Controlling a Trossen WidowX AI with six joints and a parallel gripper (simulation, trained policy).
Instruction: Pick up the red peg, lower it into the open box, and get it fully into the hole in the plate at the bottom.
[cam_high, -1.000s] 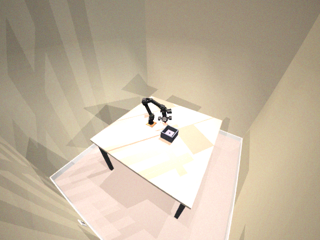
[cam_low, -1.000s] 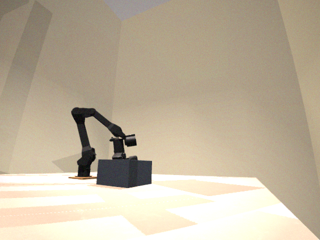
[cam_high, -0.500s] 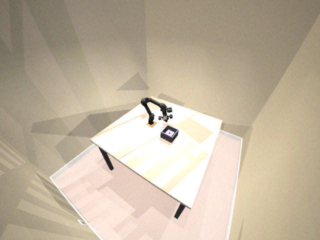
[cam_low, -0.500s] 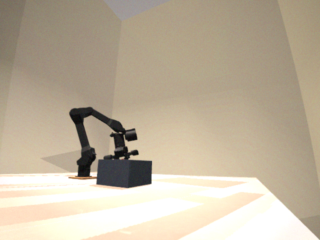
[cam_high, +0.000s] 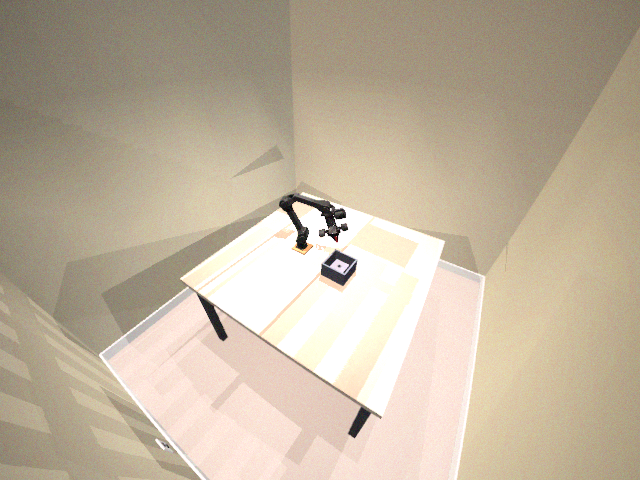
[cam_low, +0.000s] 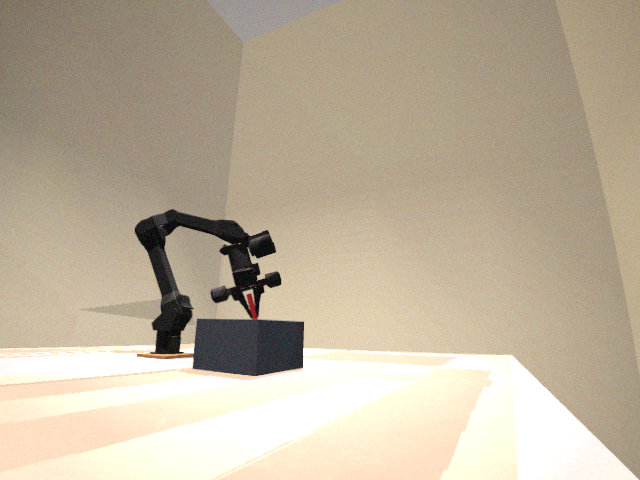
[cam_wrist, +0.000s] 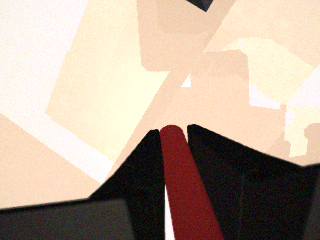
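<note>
My gripper tip is 110 mm short of the pale plate, 140 mm to the left of it and 60 mm above it. From my gripper tip the other things lie so: red peg 10 mm behind, 20 mm above; then dark blue box 110 mm ahead, 140 mm to the right, 80 mm below.
</note>
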